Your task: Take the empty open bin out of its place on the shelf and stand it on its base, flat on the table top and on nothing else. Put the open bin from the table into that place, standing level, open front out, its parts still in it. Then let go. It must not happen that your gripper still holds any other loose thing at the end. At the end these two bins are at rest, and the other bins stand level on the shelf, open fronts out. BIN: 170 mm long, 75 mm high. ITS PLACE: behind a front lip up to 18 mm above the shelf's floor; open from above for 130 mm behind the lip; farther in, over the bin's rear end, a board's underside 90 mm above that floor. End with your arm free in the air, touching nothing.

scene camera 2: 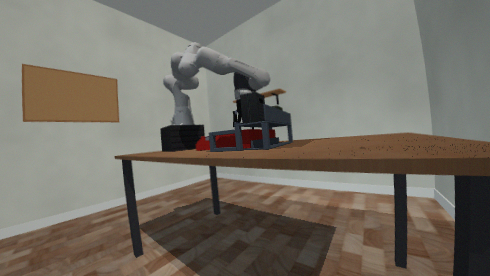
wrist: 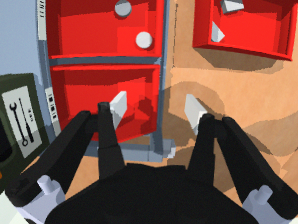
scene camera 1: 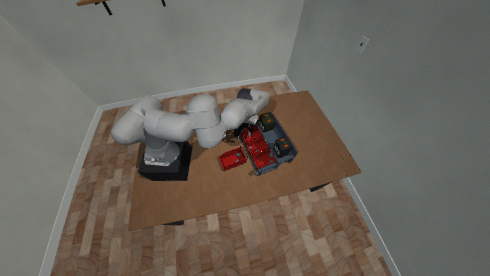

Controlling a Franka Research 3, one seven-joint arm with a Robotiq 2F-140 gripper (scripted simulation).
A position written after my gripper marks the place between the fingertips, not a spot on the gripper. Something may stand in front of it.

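I can see my gripper (wrist: 156,101) from the wrist, and with it there is a red bin (wrist: 75,89).
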